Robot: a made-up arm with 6 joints.
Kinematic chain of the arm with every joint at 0, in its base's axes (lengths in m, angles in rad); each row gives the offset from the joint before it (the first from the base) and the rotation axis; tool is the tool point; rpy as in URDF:
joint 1: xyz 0 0 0.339 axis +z
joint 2: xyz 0 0 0 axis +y
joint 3: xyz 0.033 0 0.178 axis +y
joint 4: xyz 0.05 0 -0.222 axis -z
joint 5: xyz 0 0 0 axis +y
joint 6: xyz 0.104 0 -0.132 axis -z
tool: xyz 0 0 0 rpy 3.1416 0 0
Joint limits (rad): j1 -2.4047..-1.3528 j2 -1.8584..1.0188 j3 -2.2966..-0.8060 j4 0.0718..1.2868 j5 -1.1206..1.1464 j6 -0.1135..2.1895
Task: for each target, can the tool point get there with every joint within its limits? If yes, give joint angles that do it. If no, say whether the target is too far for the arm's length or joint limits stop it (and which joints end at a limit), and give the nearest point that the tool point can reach.
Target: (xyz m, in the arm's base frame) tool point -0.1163 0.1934 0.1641
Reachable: no: joint limits stop it (at a limit: joint 1, joint 2, joint 3, joint 5) | nearest point -0.1872 0.4039 0.2627 | short by 0.243 m
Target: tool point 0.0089 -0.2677 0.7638
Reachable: yes | joints -1.5534 -0.3844 -1.7649 0.4412 0.7270 0.1280
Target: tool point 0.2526 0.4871 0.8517
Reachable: no: too far | nearest point 0.1907 0.3677 0.7260 | short by 0.184 m
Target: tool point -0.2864 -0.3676 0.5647
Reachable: yes | joints -2.1583 0.2612 -1.7947 0.9149 0.4040 1.7875
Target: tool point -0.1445 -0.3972 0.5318
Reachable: yes | joints -1.9285 -0.0154 -1.4750 0.7192 0.7005 1.9546
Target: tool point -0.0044 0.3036 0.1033
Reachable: no: joint limits stop it (at a limit: joint 2, joint 3, joint 4, joint 5) | nearest point -0.0065 0.4509 0.2371 | short by 0.199 m
